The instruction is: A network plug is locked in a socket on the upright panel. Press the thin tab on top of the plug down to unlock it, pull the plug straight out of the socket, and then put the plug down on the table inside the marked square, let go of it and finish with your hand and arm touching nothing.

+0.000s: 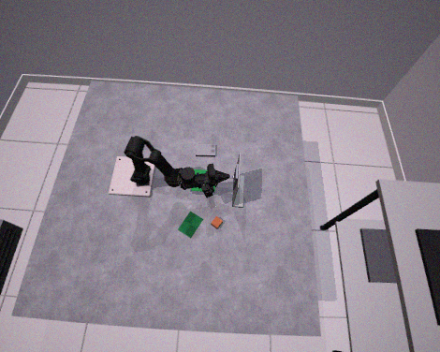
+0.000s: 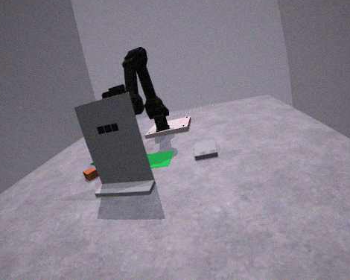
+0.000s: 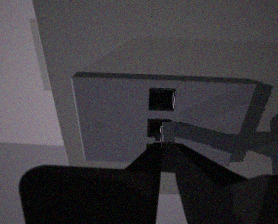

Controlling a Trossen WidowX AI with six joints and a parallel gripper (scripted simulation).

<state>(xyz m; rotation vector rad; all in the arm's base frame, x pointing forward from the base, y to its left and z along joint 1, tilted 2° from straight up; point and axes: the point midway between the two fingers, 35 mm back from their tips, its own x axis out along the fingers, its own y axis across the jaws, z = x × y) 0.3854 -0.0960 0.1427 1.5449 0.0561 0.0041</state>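
The bright green marked square lies 17 cm below my gripper tip, 11 cm behind it and 7 cm to the left of it. Also, from my gripper tip: upright grey panel 6 cm below, 4 cm ahead, 1 cm to the right; then grey network plug right at my gripper tip; then orange block 16 cm to the right, 16 cm below, 7 cm behind.
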